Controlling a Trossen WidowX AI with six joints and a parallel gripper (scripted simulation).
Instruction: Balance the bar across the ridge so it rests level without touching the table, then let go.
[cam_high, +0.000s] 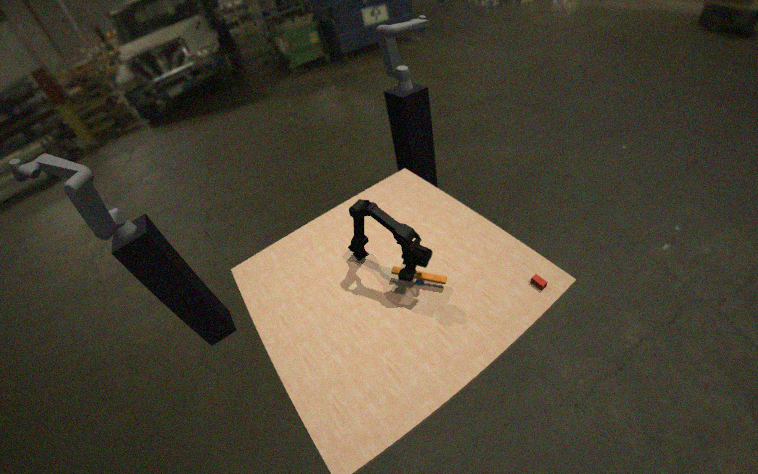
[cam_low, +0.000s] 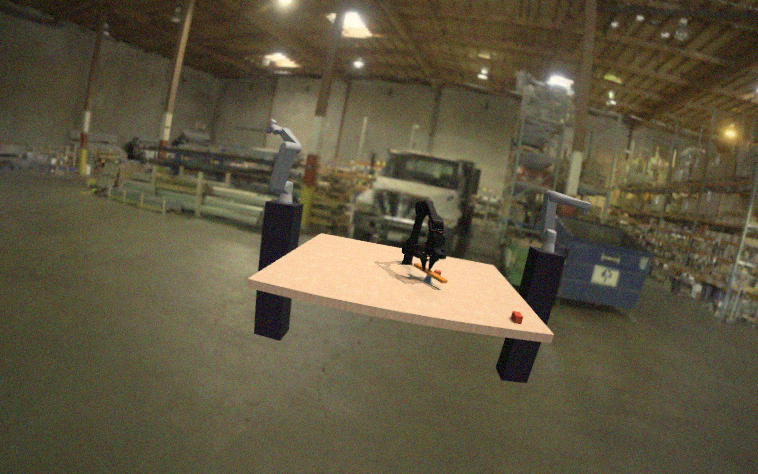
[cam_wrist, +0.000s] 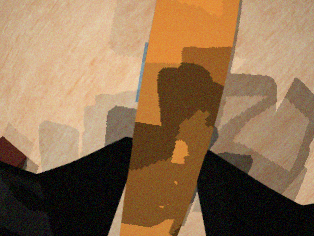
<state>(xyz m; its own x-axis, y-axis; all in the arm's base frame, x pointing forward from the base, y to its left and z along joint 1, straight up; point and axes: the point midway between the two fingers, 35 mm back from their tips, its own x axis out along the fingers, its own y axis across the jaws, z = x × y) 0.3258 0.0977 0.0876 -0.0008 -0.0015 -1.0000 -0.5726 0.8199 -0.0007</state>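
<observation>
Now: gripper tip 2 cm to the right of the orange bar and 2 cm short of it. Also, from my gripper tip: red block (41 cm ahead, 40 cm to the left, 4 cm below); then red cube (14 cm behind, 8 cm to the left, 4 cm below).
</observation>
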